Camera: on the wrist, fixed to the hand. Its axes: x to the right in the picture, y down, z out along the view.
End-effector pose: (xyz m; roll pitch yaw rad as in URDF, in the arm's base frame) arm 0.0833 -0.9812 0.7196 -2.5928 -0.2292 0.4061
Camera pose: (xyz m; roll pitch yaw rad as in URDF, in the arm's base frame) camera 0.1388 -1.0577 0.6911 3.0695 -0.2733 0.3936
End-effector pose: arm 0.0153 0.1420 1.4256 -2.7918 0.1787 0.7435
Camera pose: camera 0.0890 0.0782 1.4098 2.8669 0.1331 0.7404
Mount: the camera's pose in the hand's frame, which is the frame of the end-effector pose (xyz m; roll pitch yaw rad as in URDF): 0.0137 0.0956 -0.0204 -0.6243 0.0439 -0.0127
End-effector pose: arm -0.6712 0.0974 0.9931 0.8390 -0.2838 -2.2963
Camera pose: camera -0.6101 0.0471 1.0521 0.2085 -0.2449 -2.2714
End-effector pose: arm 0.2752 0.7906 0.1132 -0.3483 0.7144 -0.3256
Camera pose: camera 0.2794 0.8767 0.0651 -0.9969 0.7510 -0.3624
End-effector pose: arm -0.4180 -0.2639 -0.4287 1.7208 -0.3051 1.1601
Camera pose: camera -0.4299 -0.2764 -0.3315 1.0827 -0.2988 1.2075
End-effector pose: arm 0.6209 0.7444 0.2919 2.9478 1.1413 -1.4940
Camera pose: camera 0.5344 0.6970 0.2954 2.3653 1.1002 -1.4479
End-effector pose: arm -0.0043 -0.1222 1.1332 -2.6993 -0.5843 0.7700
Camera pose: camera 0.0790 -0.1739 1.1220 2.9650 -0.6294 0.7609
